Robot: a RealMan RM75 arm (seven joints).
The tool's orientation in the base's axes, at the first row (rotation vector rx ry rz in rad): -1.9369, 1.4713, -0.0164
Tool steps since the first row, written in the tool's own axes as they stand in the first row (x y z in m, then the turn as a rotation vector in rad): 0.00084, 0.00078, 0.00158, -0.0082, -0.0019, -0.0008; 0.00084, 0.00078, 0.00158, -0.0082, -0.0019, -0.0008; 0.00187, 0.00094, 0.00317, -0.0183, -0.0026, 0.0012; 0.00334, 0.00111, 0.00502, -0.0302, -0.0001, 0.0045; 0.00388, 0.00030, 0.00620, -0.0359, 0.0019, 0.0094
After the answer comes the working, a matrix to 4 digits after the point.
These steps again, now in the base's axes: 0.00028, 0.00000, -0.00193, -0.0016, 0.0068, 0.0048; 0.00028, 0.00000, -0.00193, -0.0016, 0.0068, 0.0048; 0.00115, -0.00008, -0.00362, -0.0038, 0.0165, 0.0075; 0.00228, -0.00041, -0.00568, -0.0089, 0.0280, 0.0082; 0.00363, -0.00017, -0.00635, -0.0106, 0.0352, 0.0057
The tool's axes in the first row as the columns of a matrix, in the base's axes (rounded; the answer above uses it unrounded):
0.3564, -0.8428, 0.4034
-0.8516, -0.1154, 0.5114
-0.3845, -0.5257, -0.7588

